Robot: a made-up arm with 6 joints. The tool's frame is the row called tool.
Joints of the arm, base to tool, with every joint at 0 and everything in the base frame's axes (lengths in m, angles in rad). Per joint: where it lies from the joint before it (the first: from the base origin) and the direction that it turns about. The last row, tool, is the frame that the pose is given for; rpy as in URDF.
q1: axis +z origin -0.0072 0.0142 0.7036
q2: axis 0 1 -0.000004 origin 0.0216 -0.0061 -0.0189
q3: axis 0 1 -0.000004 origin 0.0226 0.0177 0.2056
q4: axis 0 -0.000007 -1 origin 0.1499 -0.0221 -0.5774
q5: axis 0 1 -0.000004 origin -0.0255 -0.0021 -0.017
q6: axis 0 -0.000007 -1 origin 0.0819 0.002 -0.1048
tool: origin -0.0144 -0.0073 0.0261 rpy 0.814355 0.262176 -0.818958
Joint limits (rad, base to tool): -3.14..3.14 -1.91..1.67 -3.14..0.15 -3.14..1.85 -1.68..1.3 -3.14..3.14
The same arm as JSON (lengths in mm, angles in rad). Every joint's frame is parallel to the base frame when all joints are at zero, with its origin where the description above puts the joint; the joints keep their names.
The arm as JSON. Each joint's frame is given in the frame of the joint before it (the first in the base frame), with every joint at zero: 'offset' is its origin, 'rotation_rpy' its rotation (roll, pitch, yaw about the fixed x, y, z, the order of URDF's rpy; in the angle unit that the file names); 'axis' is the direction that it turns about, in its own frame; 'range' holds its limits. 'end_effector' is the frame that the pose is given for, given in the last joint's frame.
{
  "length_unit": "mm",
  "angle_unit": "rad",
  "chain": [
    {
      "id": "q1",
      "offset": [
        -7.2,
        14.2,
        703.6
      ],
      "rotation_rpy": [
        0.0,
        0.0,
        0.0
      ],
      "axis": "+z",
      "range": [
        -3.14,
        3.14
      ]
    },
    {
      "id": "q2",
      "offset": [
        21.6,
        -6.1,
        -18.9
      ],
      "rotation_rpy": [
        0.0,
        0.0,
        0.0
      ],
      "axis": "+y",
      "range": [
        -1.91,
        1.67
      ]
    },
    {
      "id": "q3",
      "offset": [
        22.6,
        17.7,
        205.6
      ],
      "rotation_rpy": [
        0.0,
        0.0,
        0.0
      ],
      "axis": "+y",
      "range": [
        -3.14,
        0.15
      ]
    },
    {
      "id": "q4",
      "offset": [
        149.9,
        -22.1,
        -577.4
      ],
      "rotation_rpy": [
        0.0,
        0.0,
        0.0
      ],
      "axis": "-z",
      "range": [
        -3.14,
        1.85
      ]
    },
    {
      "id": "q5",
      "offset": [
        -25.5,
        -2.1,
        -17.0
      ],
      "rotation_rpy": [
        0.0,
        0.0,
        0.0
      ],
      "axis": "+y",
      "range": [
        -1.68,
        1.3
      ]
    },
    {
      "id": "q6",
      "offset": [
        81.9,
        2.0,
        -104.8
      ],
      "rotation_rpy": [
        0.0,
        0.0,
        0.0
      ],
      "axis": "-z",
      "range": [
        -3.14,
        3.14
      ]
    }
  ],
  "end_effector": {
    "offset": [
      -14.4,
      -7.3,
      26.1
    ],
    "rotation_rpy": [
      0.8144,
      0.2622,
      -0.819
    ]
  }
}

